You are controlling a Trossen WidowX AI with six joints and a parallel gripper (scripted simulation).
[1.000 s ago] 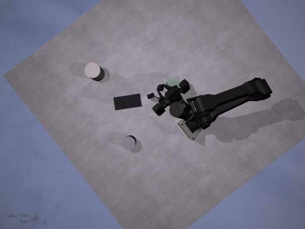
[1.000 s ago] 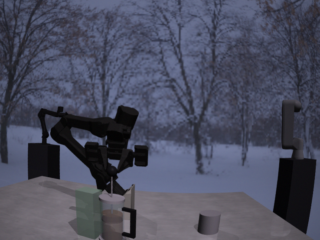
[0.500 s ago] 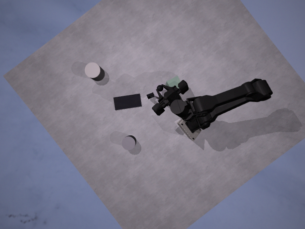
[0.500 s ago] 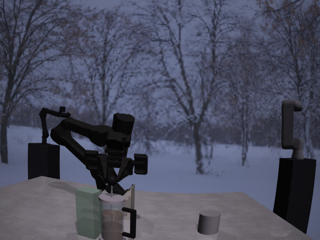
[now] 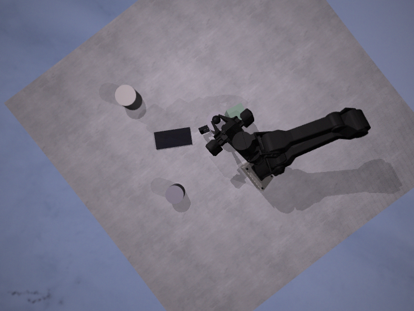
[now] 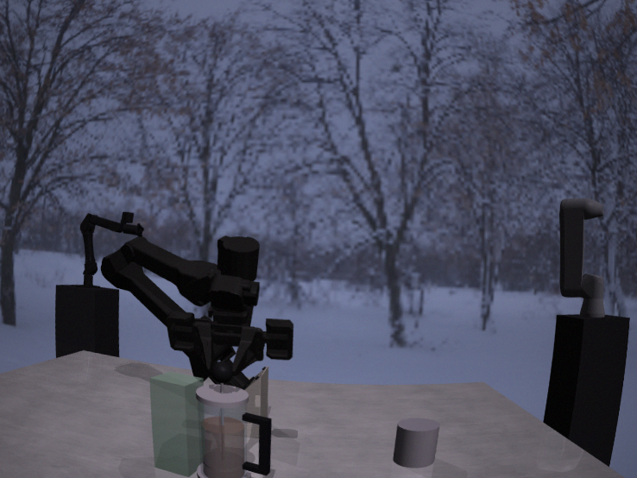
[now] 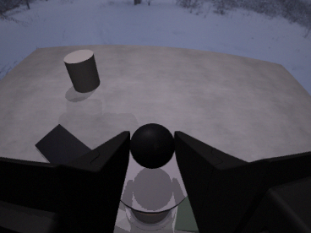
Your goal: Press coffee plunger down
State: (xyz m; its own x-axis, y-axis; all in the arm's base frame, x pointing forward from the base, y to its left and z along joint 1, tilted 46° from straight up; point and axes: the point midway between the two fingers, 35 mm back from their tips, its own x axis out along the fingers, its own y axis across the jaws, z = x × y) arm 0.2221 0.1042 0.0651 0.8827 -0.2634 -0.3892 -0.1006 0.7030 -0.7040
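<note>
The glass coffee press is 1 cm behind my gripper tip, 1 cm to the left of it and 9 cm below it. Also, from my gripper tip: grey cylinder 14 cm behind, 29 cm to the left, 14 cm below; pale green box 3 cm behind, 8 cm to the right, 10 cm below; flat black slab 5 cm ahead, 17 cm to the left, 17 cm below.
</note>
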